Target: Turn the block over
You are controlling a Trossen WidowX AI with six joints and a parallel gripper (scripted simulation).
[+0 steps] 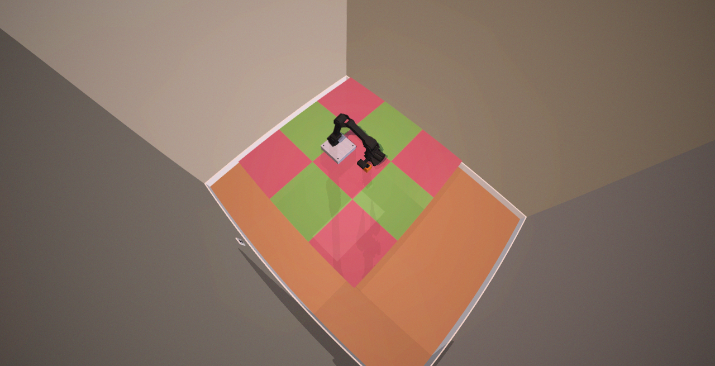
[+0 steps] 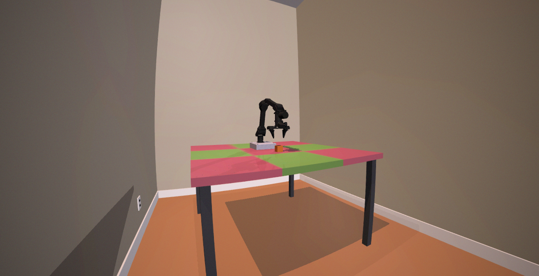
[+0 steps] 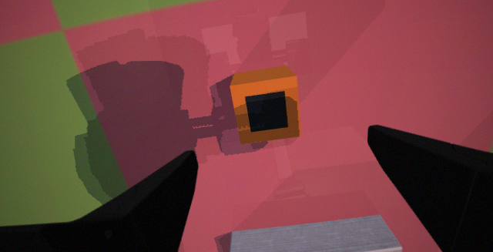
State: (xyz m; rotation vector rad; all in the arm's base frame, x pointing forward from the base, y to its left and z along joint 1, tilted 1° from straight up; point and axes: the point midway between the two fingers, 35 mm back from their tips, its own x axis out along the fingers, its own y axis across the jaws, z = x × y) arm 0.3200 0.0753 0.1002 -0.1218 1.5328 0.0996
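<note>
Right now the small orange block is 7 cm below my gripper tip.
</note>
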